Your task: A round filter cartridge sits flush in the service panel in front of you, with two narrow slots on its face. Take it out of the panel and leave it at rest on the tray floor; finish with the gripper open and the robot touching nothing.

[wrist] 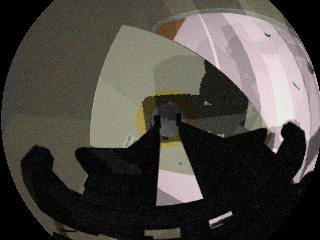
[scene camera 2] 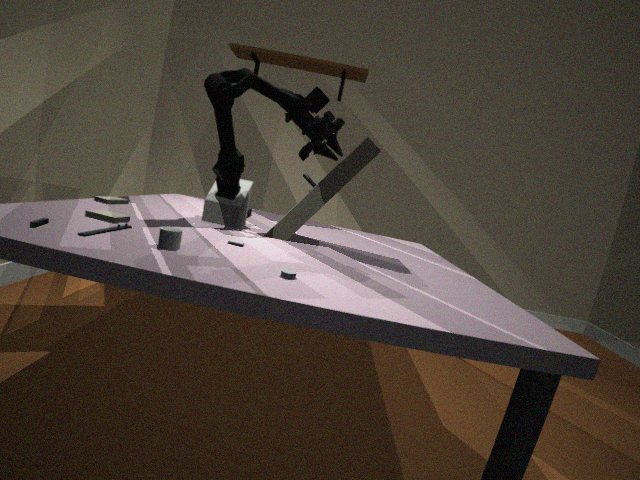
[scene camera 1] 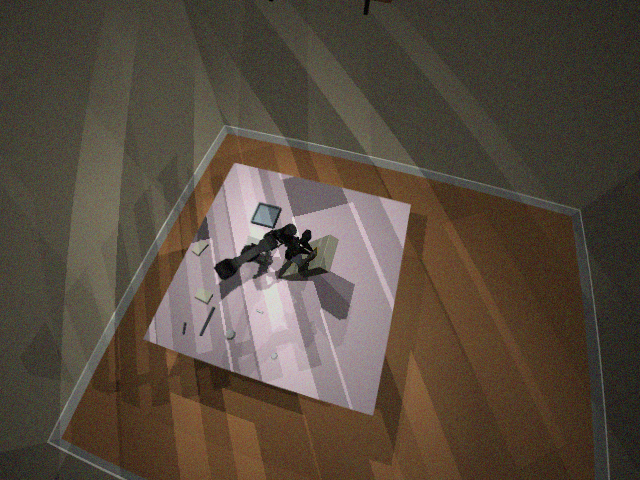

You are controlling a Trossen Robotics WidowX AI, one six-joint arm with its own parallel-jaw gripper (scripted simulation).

Labels:
same spot on service panel: (scene camera 2: 359,158) = (scene camera 1: 317,271)

